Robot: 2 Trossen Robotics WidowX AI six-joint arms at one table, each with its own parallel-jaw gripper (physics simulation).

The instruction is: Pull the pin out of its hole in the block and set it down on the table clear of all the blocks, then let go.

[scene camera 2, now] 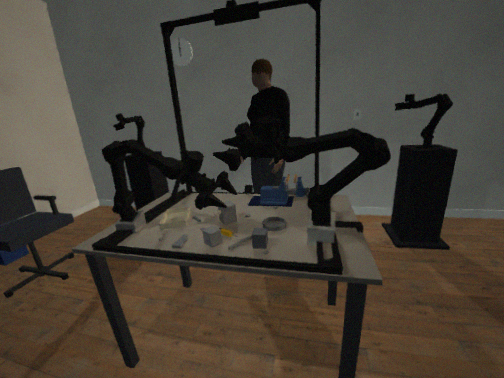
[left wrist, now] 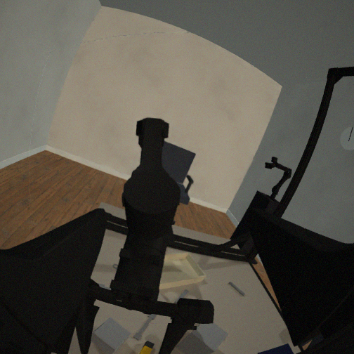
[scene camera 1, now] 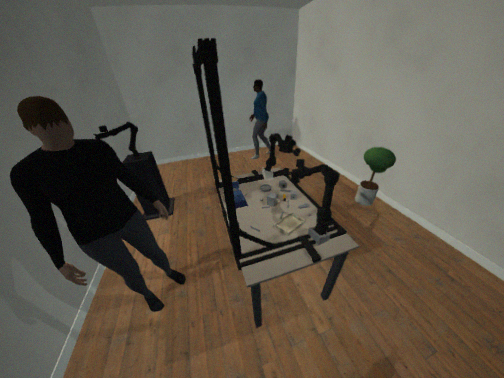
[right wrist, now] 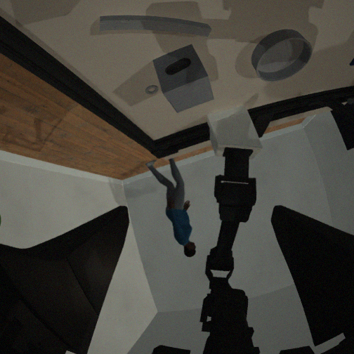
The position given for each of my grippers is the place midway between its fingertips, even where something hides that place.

I see my left gripper (scene camera 2: 217,147), my right gripper (scene camera 2: 231,200), a cream tray (left wrist: 178,269) and a round grey dish (right wrist: 280,54).
My left gripper shows as well in the left wrist view (left wrist: 178,217). My right gripper shows as well in the right wrist view (right wrist: 202,214). The right wrist view does not show the cream tray: it is out of frame. The left wrist view does not show the round grey dish: it is out of frame.
